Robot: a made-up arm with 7 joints.
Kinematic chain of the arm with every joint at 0, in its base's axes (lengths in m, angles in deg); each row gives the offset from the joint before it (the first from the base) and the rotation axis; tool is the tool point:
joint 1: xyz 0 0 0.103 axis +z
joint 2: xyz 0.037 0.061 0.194 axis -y
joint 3: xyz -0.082 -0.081 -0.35 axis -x
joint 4: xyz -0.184 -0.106 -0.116 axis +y
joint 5: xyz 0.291 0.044 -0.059 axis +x
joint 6: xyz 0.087 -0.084 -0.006 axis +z
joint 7: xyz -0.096 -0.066 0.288 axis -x
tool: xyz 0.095 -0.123 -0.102
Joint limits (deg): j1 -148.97..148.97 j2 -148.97..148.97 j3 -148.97..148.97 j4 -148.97..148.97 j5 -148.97..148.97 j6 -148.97..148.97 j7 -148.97..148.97
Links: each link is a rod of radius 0.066 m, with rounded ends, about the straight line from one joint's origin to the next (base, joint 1, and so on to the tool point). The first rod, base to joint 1, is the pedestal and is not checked.
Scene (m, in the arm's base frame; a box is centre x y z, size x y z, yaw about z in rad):
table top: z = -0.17
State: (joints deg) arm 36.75 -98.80 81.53 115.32 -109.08 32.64 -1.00
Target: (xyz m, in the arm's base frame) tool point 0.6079 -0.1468 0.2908
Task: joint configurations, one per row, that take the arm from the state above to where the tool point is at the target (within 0.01 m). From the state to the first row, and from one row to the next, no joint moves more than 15 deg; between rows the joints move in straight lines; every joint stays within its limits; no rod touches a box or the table.
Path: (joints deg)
1: 50.63 -94.36 89.49 108.14 -102.57 33.02 0.63
2: 64.50 -89.92 97.46 100.96 -96.06 33.39 2.26
3: 78.38 -85.48 105.42 93.77 -89.55 33.77 3.89
4: 92.26 -81.04 113.39 86.59 -83.04 34.14 5.52

